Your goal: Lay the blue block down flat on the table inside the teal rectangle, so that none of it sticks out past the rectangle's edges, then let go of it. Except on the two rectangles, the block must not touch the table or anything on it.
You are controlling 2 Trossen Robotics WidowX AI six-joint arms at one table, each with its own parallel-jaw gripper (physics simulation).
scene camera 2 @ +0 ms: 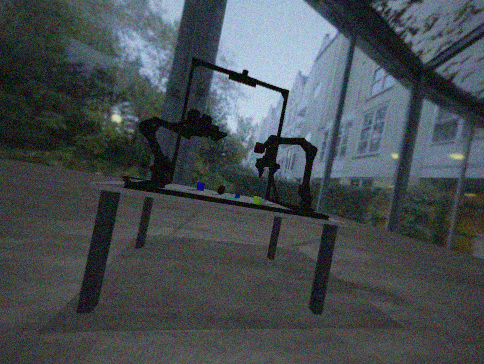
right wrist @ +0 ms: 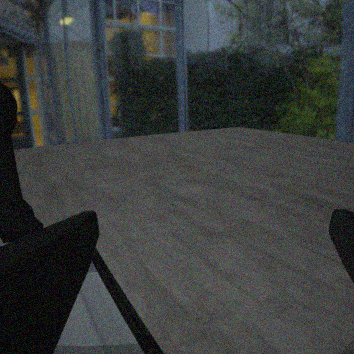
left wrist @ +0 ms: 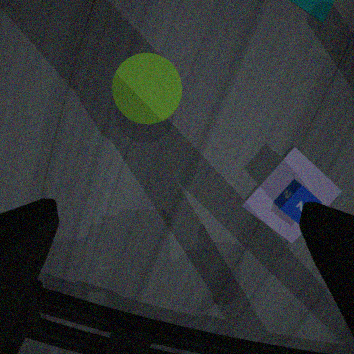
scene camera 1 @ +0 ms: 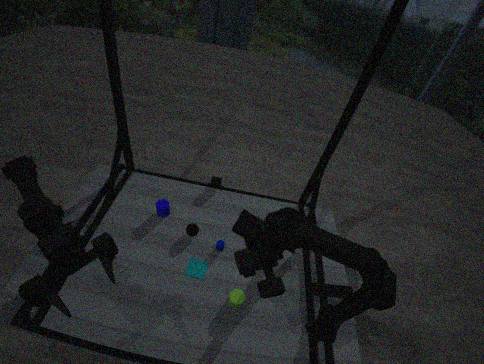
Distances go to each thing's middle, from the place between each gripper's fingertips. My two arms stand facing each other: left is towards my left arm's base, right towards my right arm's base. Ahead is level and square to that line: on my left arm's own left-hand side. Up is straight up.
Right now the lime green cylinder [left wrist: 146,87] is 200 mm behind my right hand, 280 mm to the left of it and 320 mm below it. From my right hand the other things lie so: pale lilac rectangle [left wrist: 294,165] 380 mm behind, 310 mm to the left, 340 mm below.
I see my left gripper 16 cm above the pale lilac rectangle and 14 cm past it. Also, from my left hand: lime green cylinder: 14 cm below, 4 cm ahead, 3 cm to the right.
